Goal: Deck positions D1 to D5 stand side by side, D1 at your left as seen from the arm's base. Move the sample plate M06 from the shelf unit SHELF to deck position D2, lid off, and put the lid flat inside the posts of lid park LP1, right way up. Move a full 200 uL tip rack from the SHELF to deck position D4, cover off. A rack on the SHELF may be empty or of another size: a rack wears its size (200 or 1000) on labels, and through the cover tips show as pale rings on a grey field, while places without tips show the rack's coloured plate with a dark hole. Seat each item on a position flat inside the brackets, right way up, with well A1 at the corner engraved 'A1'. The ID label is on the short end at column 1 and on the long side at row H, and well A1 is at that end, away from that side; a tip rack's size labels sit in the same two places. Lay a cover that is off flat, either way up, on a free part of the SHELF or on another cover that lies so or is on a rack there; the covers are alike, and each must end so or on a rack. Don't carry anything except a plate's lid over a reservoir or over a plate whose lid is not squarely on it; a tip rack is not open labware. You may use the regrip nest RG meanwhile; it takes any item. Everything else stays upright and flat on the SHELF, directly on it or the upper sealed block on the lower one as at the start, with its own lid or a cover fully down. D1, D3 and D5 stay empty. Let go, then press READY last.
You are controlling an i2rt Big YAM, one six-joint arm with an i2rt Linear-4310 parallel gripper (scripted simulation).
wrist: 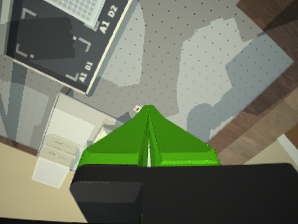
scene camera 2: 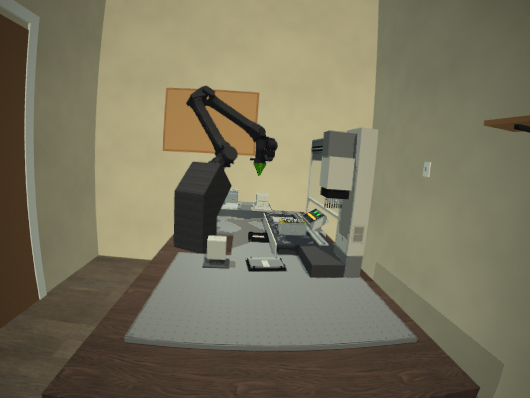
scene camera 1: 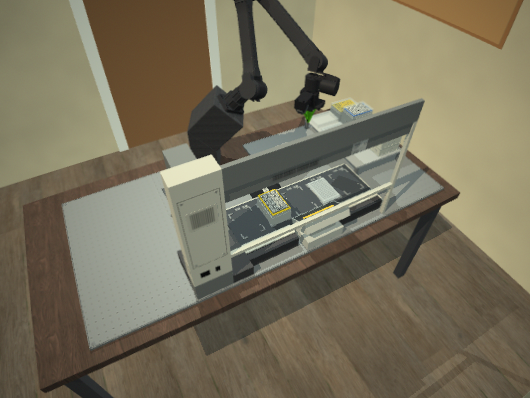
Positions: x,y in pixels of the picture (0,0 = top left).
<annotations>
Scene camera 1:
grey gantry beam: 250,168
liquid handler tower: 191,179
</annotations>
